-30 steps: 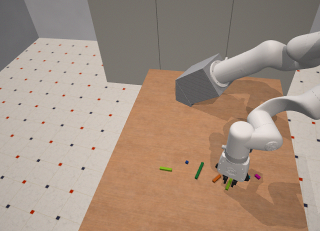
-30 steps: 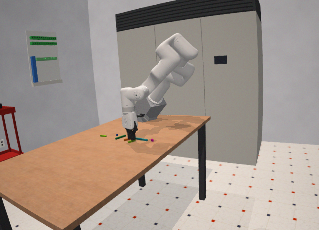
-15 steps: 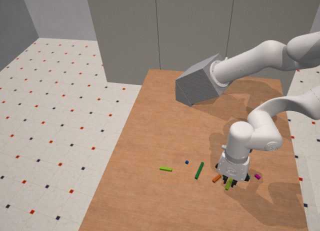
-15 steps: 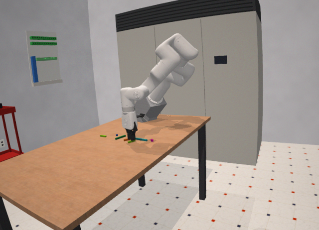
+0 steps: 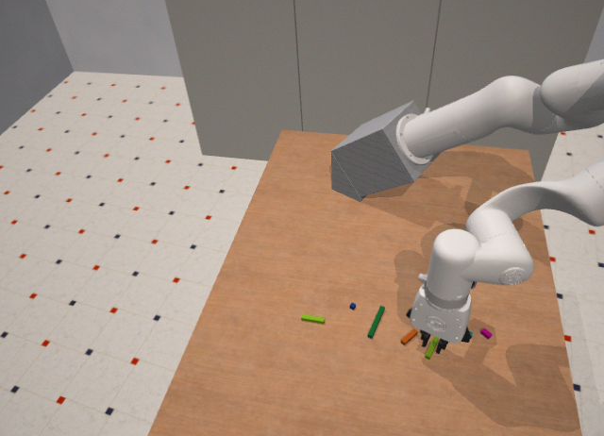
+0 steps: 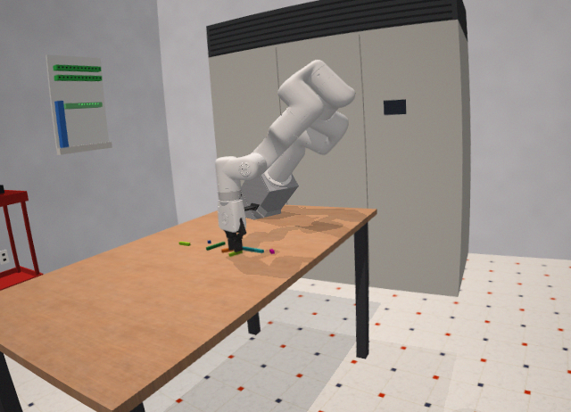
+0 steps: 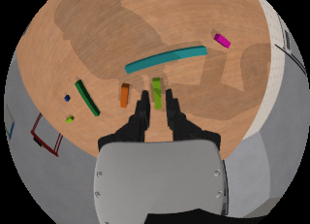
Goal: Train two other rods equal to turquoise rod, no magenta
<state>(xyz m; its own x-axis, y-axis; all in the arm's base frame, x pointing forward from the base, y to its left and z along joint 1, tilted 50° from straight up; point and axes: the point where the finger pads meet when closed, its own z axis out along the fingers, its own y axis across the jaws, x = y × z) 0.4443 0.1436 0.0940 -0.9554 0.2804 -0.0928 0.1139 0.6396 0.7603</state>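
The orange rod is 1 cm behind my hand, 5 cm to the right of it and 3 cm below it. From my hand the other things lie so: turquoise rod: 5 cm behind, 2 cm to the left, 3 cm below; green rod: 2 cm behind, 12 cm to the right, 3 cm below; magenta rod: 7 cm behind, 10 cm to the left, 3 cm below.
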